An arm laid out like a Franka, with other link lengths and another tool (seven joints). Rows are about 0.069 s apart.
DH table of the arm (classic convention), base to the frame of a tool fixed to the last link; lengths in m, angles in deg. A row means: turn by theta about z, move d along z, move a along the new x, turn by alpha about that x. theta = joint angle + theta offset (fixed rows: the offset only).
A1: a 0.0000  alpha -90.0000  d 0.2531  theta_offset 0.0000
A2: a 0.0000  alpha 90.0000  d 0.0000  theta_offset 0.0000
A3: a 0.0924  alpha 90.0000  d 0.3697  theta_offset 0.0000
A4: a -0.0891  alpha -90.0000  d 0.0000  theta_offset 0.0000
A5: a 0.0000  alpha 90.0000  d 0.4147  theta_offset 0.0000
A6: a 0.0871  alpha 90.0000  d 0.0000  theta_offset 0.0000
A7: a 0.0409  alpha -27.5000  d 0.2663  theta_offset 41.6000
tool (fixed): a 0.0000  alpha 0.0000  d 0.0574  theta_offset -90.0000
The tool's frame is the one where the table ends.
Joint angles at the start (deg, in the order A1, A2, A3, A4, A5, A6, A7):
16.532 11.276 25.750 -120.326 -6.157 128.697 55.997
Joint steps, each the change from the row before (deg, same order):
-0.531 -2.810 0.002 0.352 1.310 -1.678 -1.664
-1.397 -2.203 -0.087 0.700 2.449 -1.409 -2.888
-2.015 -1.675 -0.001 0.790 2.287 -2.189 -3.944
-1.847 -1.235 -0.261 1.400 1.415 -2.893 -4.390
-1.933 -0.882 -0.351 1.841 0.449 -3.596 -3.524
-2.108 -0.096 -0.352 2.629 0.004 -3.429 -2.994
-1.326 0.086 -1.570 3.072 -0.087 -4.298 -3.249
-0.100 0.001 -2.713 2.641 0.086 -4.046 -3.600
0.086 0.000 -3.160 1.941 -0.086 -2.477 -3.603
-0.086 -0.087 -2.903 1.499 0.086 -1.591 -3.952
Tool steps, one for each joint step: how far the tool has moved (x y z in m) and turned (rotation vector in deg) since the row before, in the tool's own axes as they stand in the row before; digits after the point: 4 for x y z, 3 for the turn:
-0.0122 0.0054 -0.0242 -0.304 1.164 -0.156
-0.0086 0.0099 -0.0221 0.924 1.168 -0.402
-0.0103 0.0148 -0.0159 0.678 0.128 -1.100
-0.0108 0.0177 -0.0164 -0.152 -0.267 -1.720
-0.0143 0.0216 -0.0152 -0.382 -0.847 -1.047
-0.0119 0.0249 -0.0163 -0.164 -0.594 -0.604
-0.0174 0.0286 -0.0148 0.052 -1.165 -0.557
-0.0194 0.0258 -0.0106 0.090 -1.222 -0.993
-0.0174 0.0293 -0.0073 -0.113 -0.409 -0.628
-0.0158 0.0278 -0.0059 -0.330 0.152 -0.949

